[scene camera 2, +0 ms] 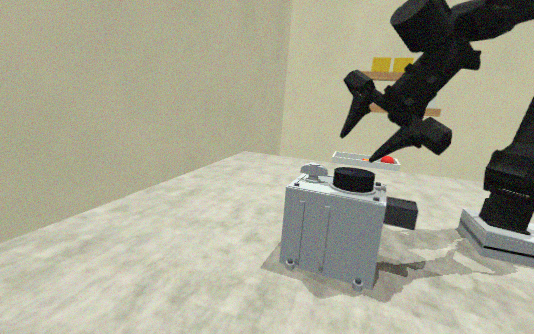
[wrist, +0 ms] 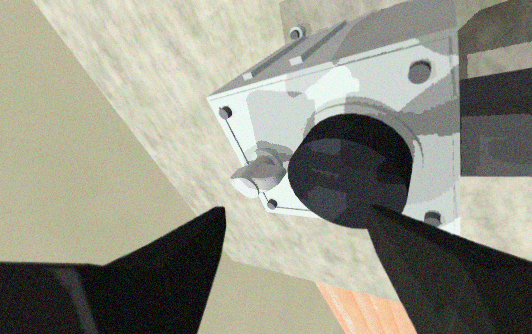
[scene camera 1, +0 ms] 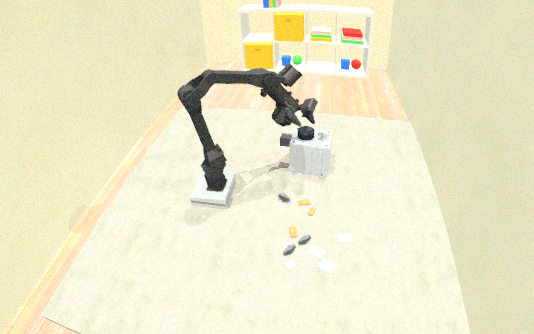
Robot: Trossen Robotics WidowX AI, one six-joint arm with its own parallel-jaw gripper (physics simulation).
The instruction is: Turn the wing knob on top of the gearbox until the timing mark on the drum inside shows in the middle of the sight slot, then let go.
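Frame: origin at the arm's base, x left, y back, z up, level; metres.
Where they show: gripper, fingertip midpoint: [scene camera 2: 354,149] [wrist: 295,215] [scene camera 1: 307,124]; arm's base, origin of the base link: [scene camera 2: 502,224] [scene camera 1: 217,185].
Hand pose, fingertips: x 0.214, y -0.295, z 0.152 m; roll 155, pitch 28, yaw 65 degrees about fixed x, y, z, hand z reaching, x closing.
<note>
Each offset is from my fingertips to the top centre of the thing. "spot": to the spot under its first point.
The light grey gearbox @[dy +0.006, dx +0.015, dz -0.028 m] [scene camera 1: 310,159] [scene camera 2: 345,240] [wrist: 280,117] stands upright. Its small grey wing knob @[dy -0.061, dx +0.014, dz -0.028 m] [scene camera 1: 324,135] [scene camera 2: 314,171] [wrist: 260,175] is on top, beside a wide black round cap @[spot: dy +0.002, dx -0.006, dz -0.035 m] [scene camera 1: 306,133] [scene camera 2: 354,180] [wrist: 350,170]. My gripper [scene camera 1: 307,123] [scene camera 2: 356,149] [wrist: 295,215] is open and empty, tilted above the gearbox top. In scene camera 2 the fingertips are above the black cap, apart from it and from the wing knob. In the wrist view one fingertip overlaps the cap's lower edge and the other is below and left of the wing knob. I cannot make out the sight slot or timing mark.
A dark block @[spot: dy +0.082, dx -0.005, dz -0.077 m] [scene camera 1: 285,140] [scene camera 2: 401,213] [wrist: 495,145] sticks out of the gearbox's side towards the arm base [scene camera 1: 212,196]. Small dark pieces @[dy -0.047, dx -0.370, dz -0.172 m] [scene camera 1: 304,240], orange pieces @[dy -0.020, dx -0.201, dz -0.193 m] [scene camera 1: 304,202] and white squares @[dy -0.129, dx -0.453, dz -0.197 m] [scene camera 1: 326,266] lie on the mat. A white tray [scene camera 2: 345,160] stands behind the gearbox in scene camera 2.
</note>
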